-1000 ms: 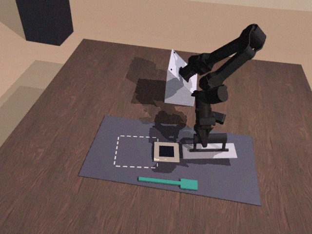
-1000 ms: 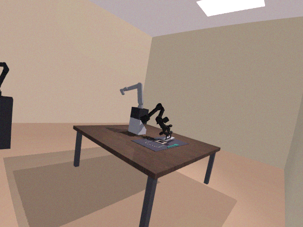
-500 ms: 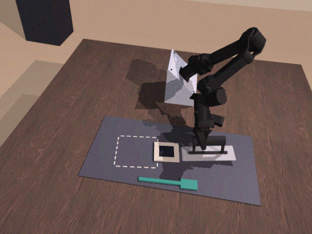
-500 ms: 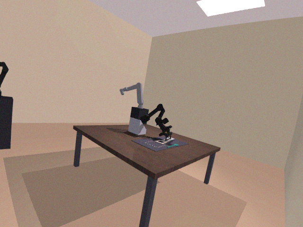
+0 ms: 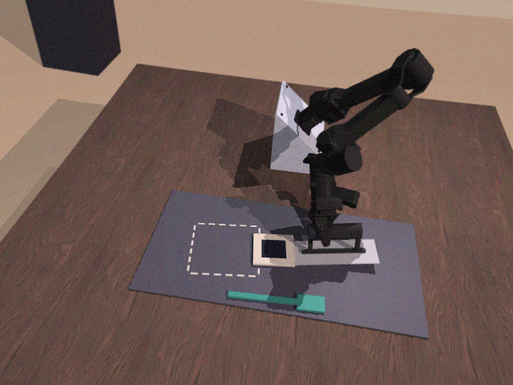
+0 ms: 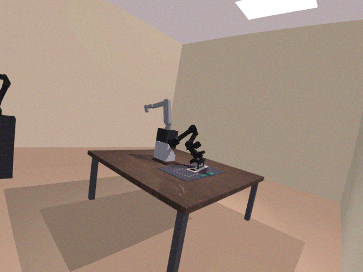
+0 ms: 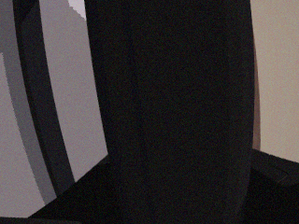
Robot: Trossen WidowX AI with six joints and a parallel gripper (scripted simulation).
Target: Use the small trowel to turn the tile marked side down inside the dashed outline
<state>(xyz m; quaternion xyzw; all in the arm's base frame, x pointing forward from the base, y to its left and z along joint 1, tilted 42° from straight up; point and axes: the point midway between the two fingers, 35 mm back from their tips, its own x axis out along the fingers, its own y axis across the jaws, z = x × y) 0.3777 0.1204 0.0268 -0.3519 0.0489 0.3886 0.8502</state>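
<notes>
The grey mat lies 10 cm to the right of my gripper tip, 8 cm below it and 1 cm behind it. The rest, counted from my gripper tip: green trowel: 13 cm ahead, 7 cm to the right, 5 cm below; cream tile: 12 cm to the right, 5 cm below, 1 cm behind.
</notes>
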